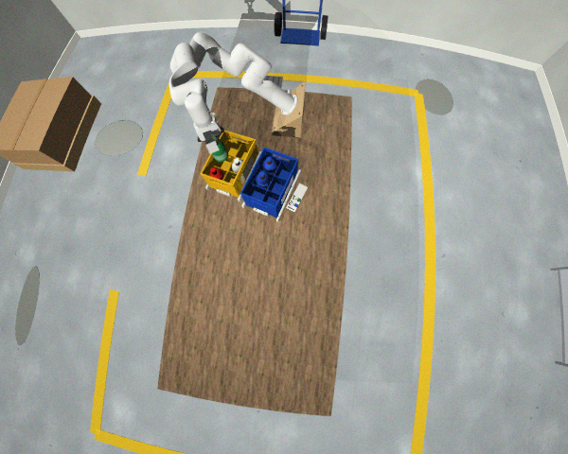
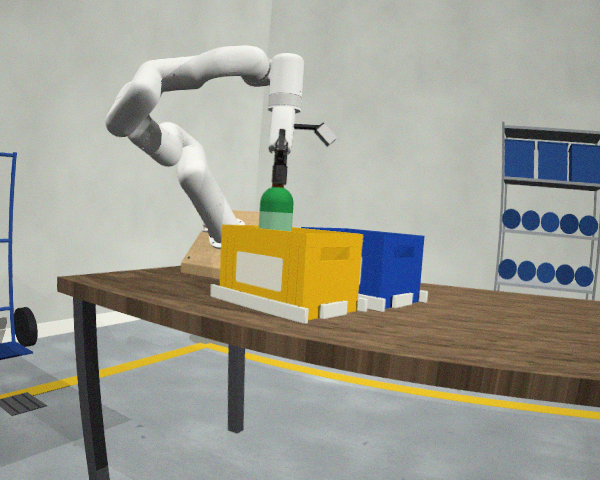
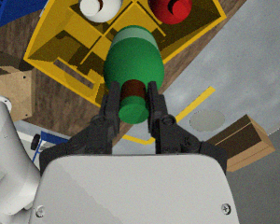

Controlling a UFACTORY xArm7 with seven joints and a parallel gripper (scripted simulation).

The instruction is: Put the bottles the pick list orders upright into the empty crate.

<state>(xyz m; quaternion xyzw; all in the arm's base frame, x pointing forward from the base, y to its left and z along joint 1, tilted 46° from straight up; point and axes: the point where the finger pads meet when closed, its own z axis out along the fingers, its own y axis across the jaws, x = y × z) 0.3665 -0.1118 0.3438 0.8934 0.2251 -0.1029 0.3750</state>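
The green-label bottle is 7 cm below my hand. From my hand the other things lie so: white-label bottle 3 cm ahead, 9 cm to the left, 21 cm below; red-label bottle 9 cm ahead, 3 cm to the right, 21 cm below; yellow crate 1 cm ahead, 4 cm to the left, 21 cm below.
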